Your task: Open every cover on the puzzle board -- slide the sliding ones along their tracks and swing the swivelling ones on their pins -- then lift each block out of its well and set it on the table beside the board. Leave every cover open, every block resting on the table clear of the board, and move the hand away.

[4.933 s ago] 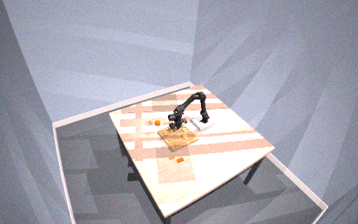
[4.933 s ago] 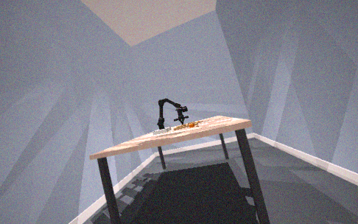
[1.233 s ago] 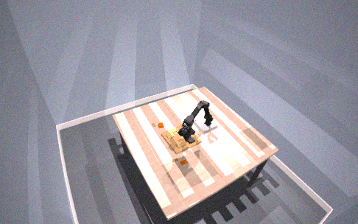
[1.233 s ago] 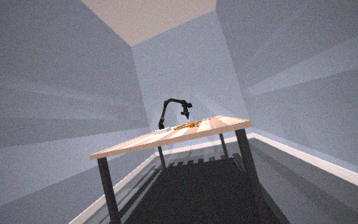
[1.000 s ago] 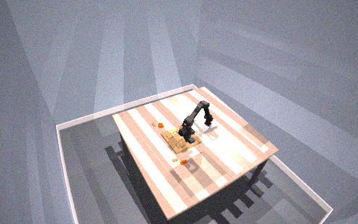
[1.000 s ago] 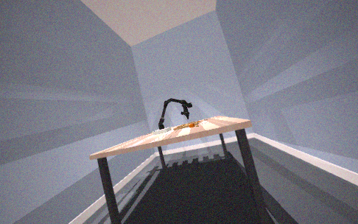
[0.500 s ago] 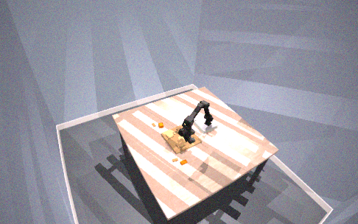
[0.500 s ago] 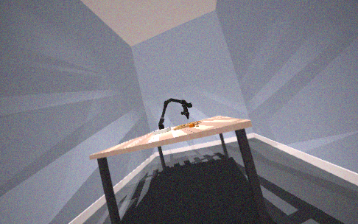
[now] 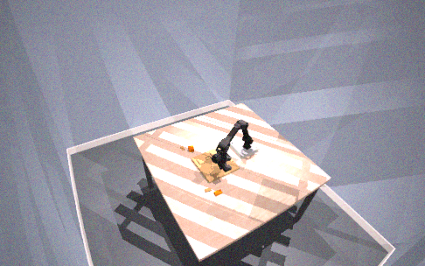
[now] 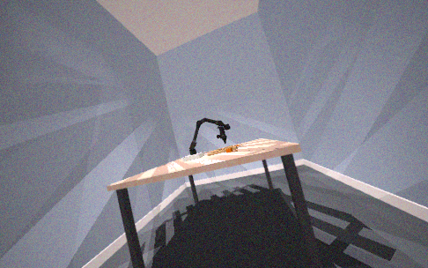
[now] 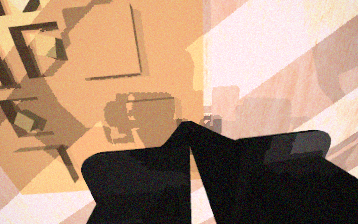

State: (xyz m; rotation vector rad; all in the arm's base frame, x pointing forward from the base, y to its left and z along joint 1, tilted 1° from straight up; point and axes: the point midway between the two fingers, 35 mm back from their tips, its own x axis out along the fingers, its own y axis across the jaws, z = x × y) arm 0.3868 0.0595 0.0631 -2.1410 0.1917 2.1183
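The tan puzzle board lies 4 cm behind my gripper tip, 12 cm to the right of it and 5 cm below it. From my gripper tip the other things lie so: orange bit 14 cm ahead, 12 cm to the left, 6 cm below.
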